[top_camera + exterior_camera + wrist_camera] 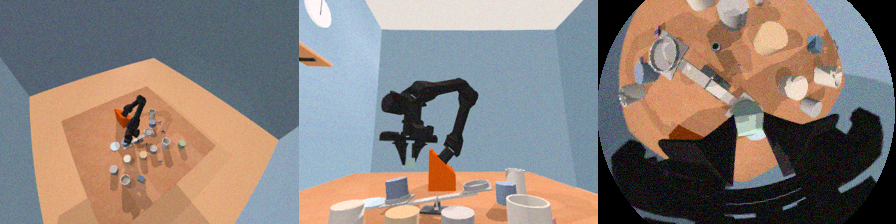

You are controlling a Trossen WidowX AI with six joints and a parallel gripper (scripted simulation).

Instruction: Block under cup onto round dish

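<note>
My gripper tip is 8 cm past the round pale blue dish, 15 cm to the left of it and 14 cm above it. The rest, counted from my gripper tip: pink-blue block (3 cm ahead, 40 cm to the left, 13 cm below); pale green block (1 cm above); blue block (33 cm ahead, 9 cm to the right, 12 cm below).
</note>
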